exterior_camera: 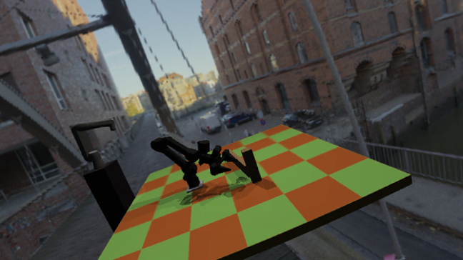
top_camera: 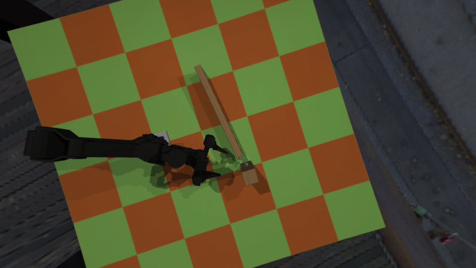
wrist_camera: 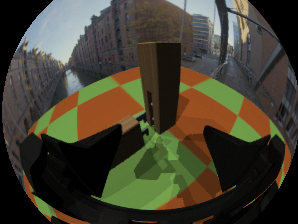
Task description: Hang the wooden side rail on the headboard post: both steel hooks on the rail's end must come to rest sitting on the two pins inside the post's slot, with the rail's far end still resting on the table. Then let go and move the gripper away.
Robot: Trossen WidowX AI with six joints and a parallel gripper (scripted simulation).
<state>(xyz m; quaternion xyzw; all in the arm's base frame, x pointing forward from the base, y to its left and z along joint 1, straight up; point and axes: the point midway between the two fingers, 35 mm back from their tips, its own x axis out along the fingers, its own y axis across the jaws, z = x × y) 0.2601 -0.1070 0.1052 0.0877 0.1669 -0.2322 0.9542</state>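
My gripper tip is now 9 cm short of the headboard post, 4 cm to the left of it and 2 cm above it.
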